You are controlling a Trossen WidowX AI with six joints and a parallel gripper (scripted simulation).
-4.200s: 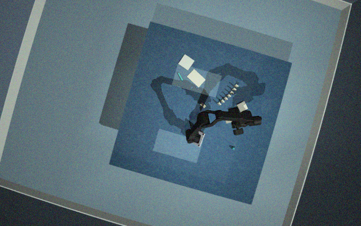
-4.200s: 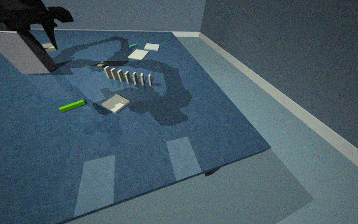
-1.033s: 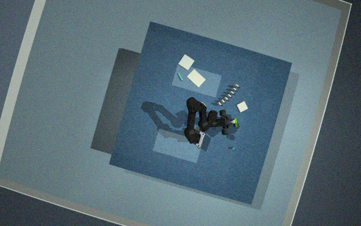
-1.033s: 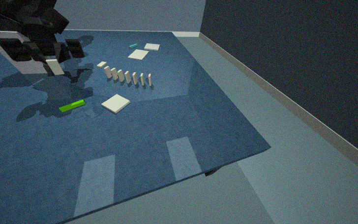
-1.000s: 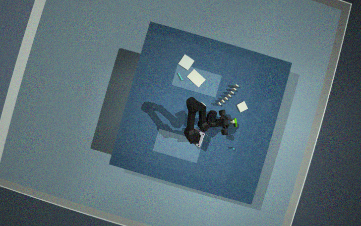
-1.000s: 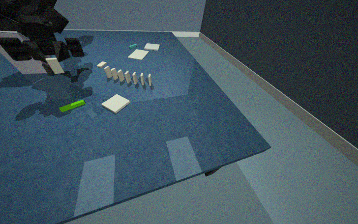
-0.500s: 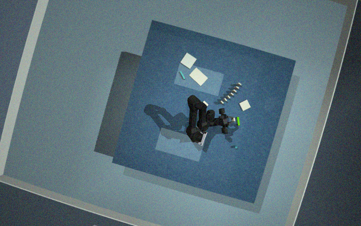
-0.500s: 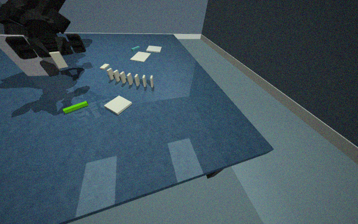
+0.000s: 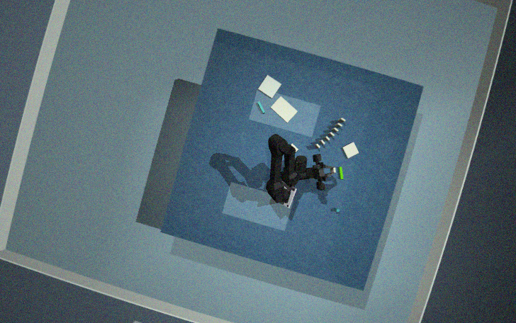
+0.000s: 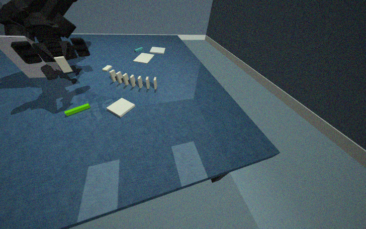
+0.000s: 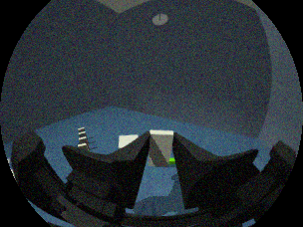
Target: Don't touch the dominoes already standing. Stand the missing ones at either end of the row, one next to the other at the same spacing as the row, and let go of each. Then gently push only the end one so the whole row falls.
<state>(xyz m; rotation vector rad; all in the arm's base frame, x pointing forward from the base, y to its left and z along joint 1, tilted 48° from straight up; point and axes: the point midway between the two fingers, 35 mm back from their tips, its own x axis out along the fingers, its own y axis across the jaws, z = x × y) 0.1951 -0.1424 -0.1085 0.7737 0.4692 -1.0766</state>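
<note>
The green bar lies 9 cm to the right of my gripper tip and 14 cm below it. Round my gripper tip: teal bar: 23 cm ahead, 48 cm to the left, 14 cm below; then white square tile: 15 cm ahead, 11 cm to the right, 14 cm below; then teal cube: 22 cm behind, 14 cm to the right, 13 cm below.
</note>
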